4 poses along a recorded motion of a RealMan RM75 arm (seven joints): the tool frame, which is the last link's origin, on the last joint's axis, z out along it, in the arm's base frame.
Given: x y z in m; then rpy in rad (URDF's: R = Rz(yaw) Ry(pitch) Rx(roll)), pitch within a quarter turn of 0, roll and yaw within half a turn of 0.
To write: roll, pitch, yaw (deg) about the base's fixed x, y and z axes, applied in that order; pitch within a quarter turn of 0, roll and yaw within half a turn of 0; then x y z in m. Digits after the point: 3 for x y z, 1 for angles.
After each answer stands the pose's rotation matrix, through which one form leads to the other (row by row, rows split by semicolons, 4 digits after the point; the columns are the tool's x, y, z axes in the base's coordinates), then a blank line. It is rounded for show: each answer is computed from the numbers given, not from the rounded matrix.
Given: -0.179, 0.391, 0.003, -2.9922, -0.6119, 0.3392
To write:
-171.4, -35.1, 19.4, -0.179, 0.391, 0.003
0.7719 0.4097 0.4861; 0.2724 -0.9041 0.3294; 0.5744 -0.1218 -0.8094

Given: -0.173, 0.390, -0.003, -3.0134, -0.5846, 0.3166
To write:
-172.7, -33.5, 18.1, -0.173, 0.390, -0.003
0.7925 0.3758 0.4803; 0.2596 -0.9205 0.2919; 0.5519 -0.1066 -0.8271

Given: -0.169, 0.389, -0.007, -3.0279, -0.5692, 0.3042
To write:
-173.5, -32.6, 17.4, -0.169, 0.389, -0.007
0.8037 0.3559 0.4769; 0.2523 -0.9296 0.2686; 0.5390 -0.0956 -0.8369

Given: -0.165, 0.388, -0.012, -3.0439, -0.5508, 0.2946
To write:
-174.4, -31.6, 16.9, -0.165, 0.388, -0.012
0.8154 0.3378 0.4701; 0.2474 -0.9375 0.2446; 0.5234 -0.0831 -0.8480

